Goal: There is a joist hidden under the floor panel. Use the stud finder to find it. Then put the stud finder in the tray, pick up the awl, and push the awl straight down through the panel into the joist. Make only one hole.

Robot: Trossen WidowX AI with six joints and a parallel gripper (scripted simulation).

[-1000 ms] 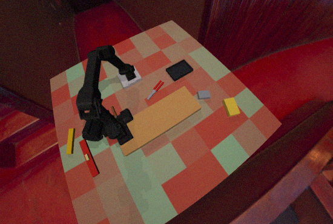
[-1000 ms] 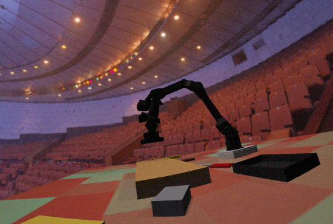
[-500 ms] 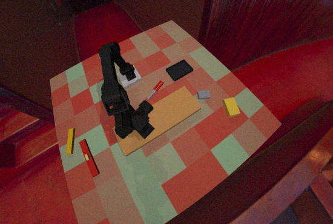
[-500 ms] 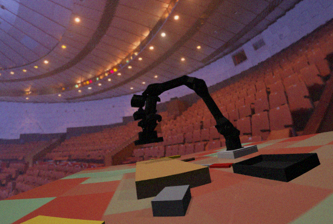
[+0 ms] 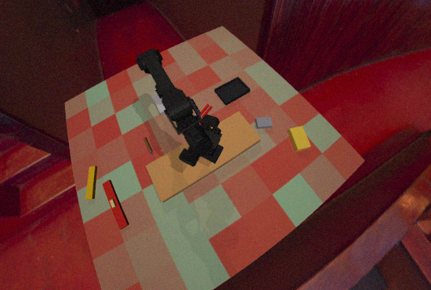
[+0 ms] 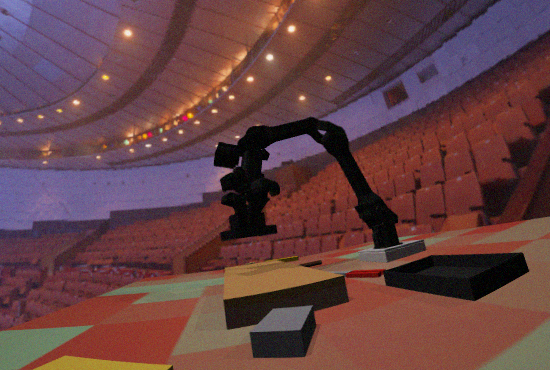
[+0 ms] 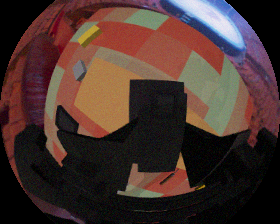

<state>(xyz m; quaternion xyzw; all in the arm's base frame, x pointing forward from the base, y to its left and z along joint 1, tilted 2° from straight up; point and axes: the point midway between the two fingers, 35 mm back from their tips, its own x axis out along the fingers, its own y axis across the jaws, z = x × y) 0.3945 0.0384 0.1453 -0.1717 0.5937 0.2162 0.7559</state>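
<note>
Now: gripper tip 27 cm past the black tray, 29 cm to the right of it and 14 cm above it. From my gripper tip the other things lie so: grey block (2 cm behind, 32 cm to the left, 14 cm below); awl (18 cm behind, 24 cm to the right, 14 cm below); stud finder (2 cm above).
</note>
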